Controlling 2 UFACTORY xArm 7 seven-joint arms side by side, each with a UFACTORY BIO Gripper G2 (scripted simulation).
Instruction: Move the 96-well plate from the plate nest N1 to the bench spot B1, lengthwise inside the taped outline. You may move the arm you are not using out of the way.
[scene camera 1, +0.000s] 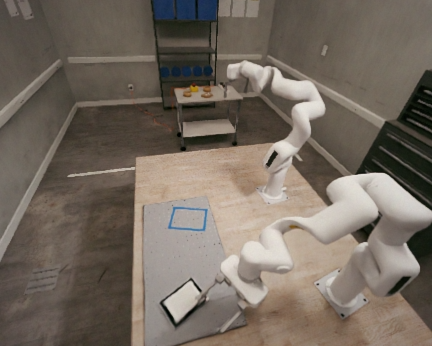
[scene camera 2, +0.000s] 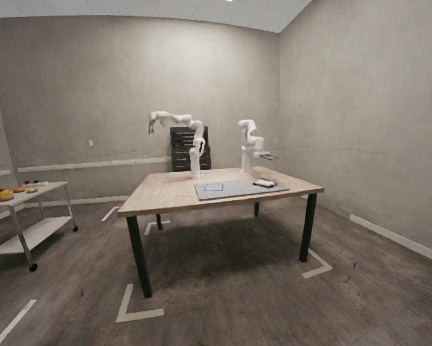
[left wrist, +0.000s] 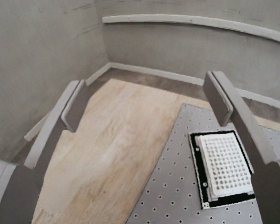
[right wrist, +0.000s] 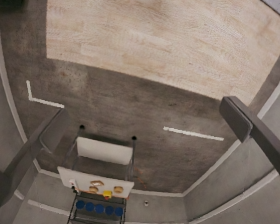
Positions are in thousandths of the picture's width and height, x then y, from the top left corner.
In view: my left gripper (scene camera 1: 480, 912), a white 96-well plate (left wrist: 827, 699) and a black plate nest (left wrist: 716, 748).
The right wrist view does not show the white 96-well plate: it is out of frame.
